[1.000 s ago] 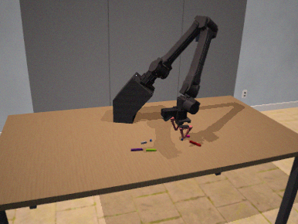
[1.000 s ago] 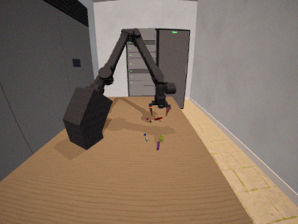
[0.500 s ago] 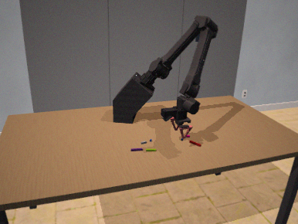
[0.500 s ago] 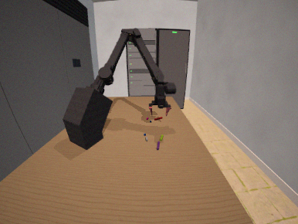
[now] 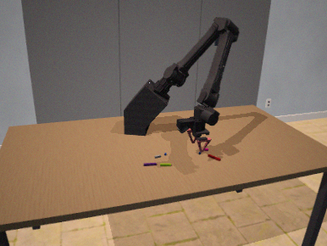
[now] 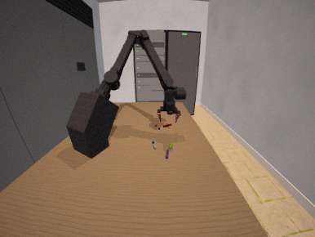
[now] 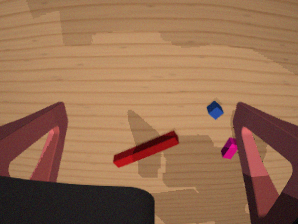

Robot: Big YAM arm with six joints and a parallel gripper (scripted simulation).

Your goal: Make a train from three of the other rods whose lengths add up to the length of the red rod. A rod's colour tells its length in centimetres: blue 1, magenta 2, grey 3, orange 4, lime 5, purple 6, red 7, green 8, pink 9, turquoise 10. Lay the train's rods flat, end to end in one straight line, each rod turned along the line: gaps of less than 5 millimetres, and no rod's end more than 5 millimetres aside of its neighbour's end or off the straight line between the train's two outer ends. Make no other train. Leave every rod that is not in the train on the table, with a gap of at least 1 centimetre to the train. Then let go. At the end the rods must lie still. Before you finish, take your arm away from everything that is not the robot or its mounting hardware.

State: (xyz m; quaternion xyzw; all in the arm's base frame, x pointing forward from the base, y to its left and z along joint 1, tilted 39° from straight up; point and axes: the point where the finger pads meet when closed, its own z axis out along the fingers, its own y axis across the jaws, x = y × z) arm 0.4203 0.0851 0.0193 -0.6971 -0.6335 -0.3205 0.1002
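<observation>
Now: hand 9 cm to the right of the magenta rod, 8 cm past it and 8 cm above it. From my hand the other things lie so: grey rod 17 cm to the right, 8 cm below, 8 cm behind; red rod 10 cm to the left, 8 cm below; lime rod 16 cm to the right, 8 cm below, 1 cm ahead.
</observation>
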